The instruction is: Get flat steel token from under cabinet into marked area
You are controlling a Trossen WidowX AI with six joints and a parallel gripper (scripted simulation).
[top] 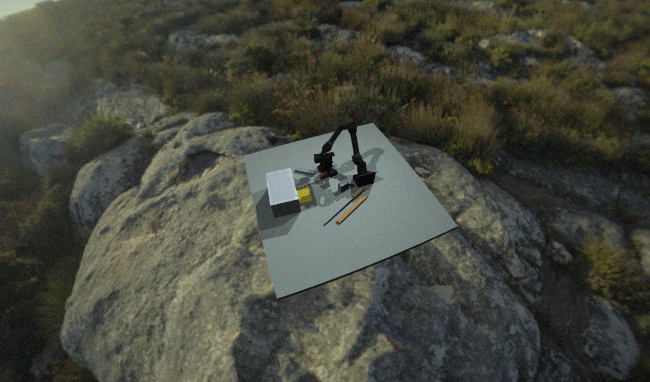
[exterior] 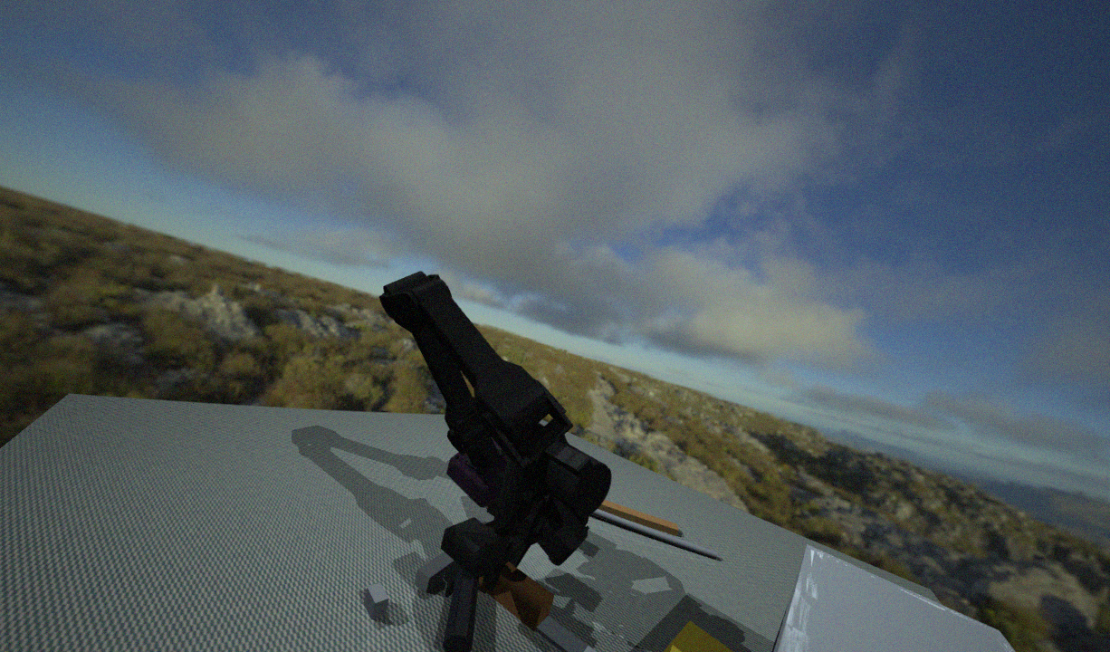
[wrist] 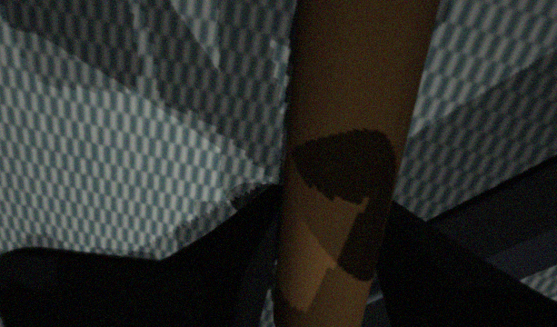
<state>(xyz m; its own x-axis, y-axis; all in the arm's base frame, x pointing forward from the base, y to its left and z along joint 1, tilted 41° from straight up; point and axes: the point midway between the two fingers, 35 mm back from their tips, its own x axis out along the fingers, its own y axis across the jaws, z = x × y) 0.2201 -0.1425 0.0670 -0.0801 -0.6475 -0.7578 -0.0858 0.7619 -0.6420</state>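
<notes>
My gripper tip is 6 cm past the grey bar and 4 cm to the left of it. Round my gripper tip: grey block 4 cm behind, 18 cm to the left, 3 cm above; then small grey cube 5 cm behind, 14 cm to the right; then wooden stick 2 cm behind, 37 cm to the left.
</notes>
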